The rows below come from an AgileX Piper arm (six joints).
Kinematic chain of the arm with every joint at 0, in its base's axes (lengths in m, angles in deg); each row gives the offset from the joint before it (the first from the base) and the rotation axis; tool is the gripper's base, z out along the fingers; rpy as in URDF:
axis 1: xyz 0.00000 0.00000 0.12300 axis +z
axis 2: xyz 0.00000 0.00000 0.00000 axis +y
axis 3: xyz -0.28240 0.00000 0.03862 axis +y
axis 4: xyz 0.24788 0.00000 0.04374 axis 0.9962 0 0.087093
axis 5: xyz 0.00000 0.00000 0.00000 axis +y
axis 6: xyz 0.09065 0.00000 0.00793 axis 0.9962 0 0.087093
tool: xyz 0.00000 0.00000 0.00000 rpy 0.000 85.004 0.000
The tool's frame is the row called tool.
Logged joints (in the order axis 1, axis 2, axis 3, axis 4, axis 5, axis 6), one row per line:
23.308, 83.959, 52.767, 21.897, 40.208, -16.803
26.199, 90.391, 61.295, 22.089, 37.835, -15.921
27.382, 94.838, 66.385, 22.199, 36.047, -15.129
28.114, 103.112, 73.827, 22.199, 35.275, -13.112
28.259, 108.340, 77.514, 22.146, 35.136, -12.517
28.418, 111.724, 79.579, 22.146, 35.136, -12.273
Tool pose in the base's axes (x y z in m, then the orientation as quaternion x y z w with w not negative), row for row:
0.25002, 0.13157, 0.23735, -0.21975, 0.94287, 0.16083, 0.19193
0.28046, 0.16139, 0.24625, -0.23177, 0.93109, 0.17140, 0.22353
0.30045, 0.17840, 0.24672, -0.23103, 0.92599, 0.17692, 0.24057
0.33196, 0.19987, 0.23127, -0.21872, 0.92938, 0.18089, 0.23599
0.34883, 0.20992, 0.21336, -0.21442, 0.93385, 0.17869, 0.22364
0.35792, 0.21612, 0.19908, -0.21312, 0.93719, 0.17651, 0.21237
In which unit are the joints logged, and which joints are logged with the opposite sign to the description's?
The joints are logged in degrees. Opposite sign: axis 3.
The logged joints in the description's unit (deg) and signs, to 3 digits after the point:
23.308, 83.959, -52.767, 21.897, 40.208, -16.803
26.199, 90.391, -61.295, 22.089, 37.835, -15.921
27.382, 94.838, -66.385, 22.199, 36.047, -15.129
28.114, 103.112, -73.827, 22.199, 35.275, -13.112
28.259, 108.340, -77.514, 22.146, 35.136, -12.517
28.418, 111.724, -79.579, 22.146, 35.136, -12.273

